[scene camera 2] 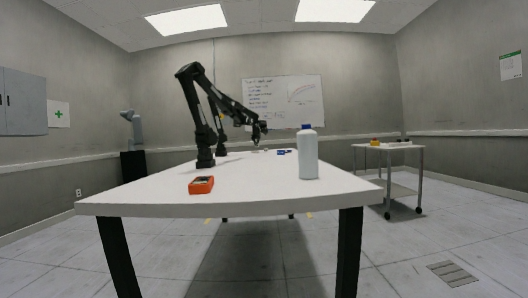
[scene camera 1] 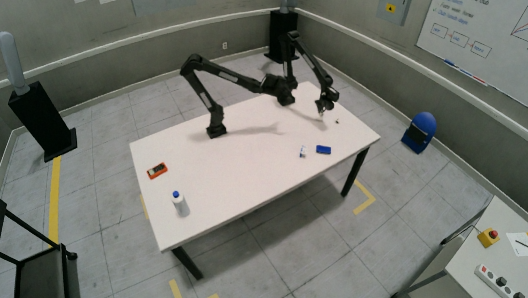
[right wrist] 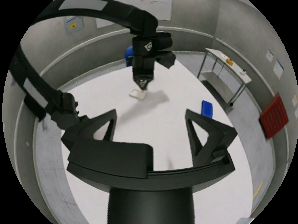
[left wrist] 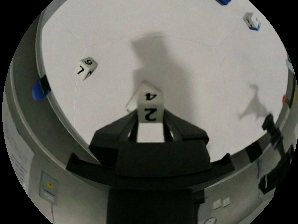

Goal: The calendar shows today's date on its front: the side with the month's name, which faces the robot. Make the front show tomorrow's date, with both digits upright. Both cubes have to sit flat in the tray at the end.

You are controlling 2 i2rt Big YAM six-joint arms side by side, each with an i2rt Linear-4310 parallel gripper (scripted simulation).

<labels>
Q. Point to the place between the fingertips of the left gripper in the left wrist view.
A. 150,112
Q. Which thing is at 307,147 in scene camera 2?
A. A white bottle.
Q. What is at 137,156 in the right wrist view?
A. The right gripper.
</labels>
